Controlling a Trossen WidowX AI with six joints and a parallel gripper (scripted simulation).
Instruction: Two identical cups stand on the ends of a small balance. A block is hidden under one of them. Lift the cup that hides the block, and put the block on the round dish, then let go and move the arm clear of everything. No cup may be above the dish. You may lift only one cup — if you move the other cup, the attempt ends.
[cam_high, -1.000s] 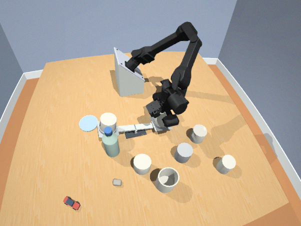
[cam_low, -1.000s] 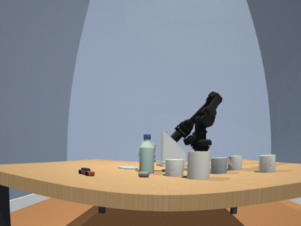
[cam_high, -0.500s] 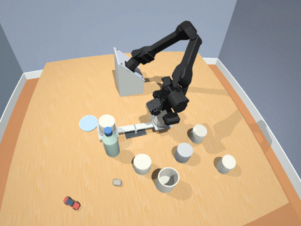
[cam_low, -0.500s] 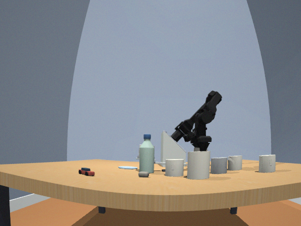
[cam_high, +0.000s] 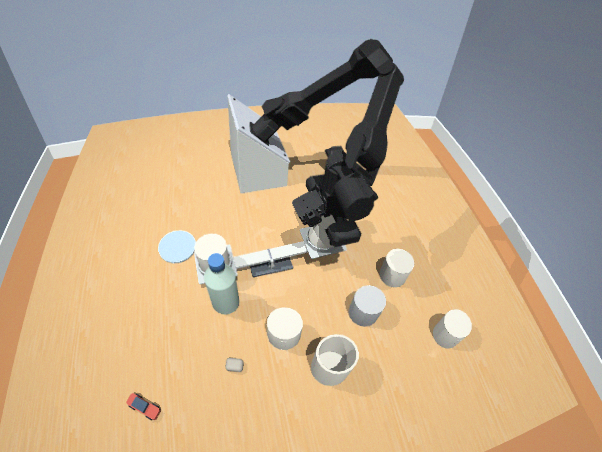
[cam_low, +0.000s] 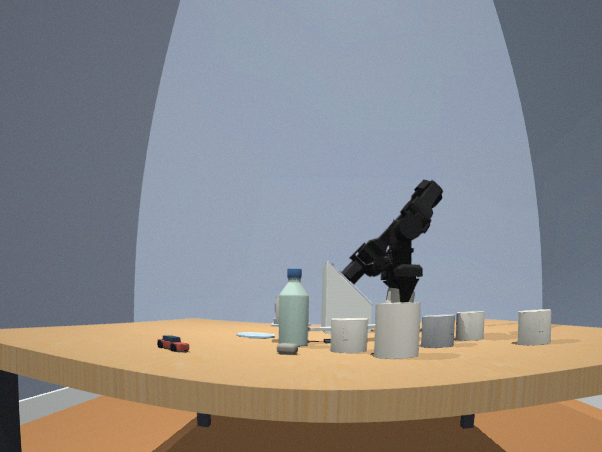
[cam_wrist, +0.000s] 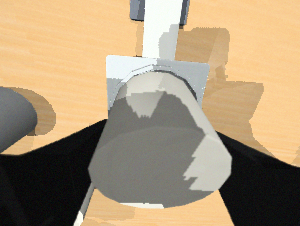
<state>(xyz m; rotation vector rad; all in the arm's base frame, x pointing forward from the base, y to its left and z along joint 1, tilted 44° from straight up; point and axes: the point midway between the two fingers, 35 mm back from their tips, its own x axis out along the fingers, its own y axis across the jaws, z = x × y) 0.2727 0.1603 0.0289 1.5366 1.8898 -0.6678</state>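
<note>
Now: the teal block 1 cm below my gripper tip. Also, from my gripper tip: green bottle: 12 cm ahead, 24 cm to the right, 3 cm above; balance: 2 cm ahead, 13 cm to the right, 4 cm below; mug: 30 cm ahead, 4 cm to the right, 4 cm below.
</note>
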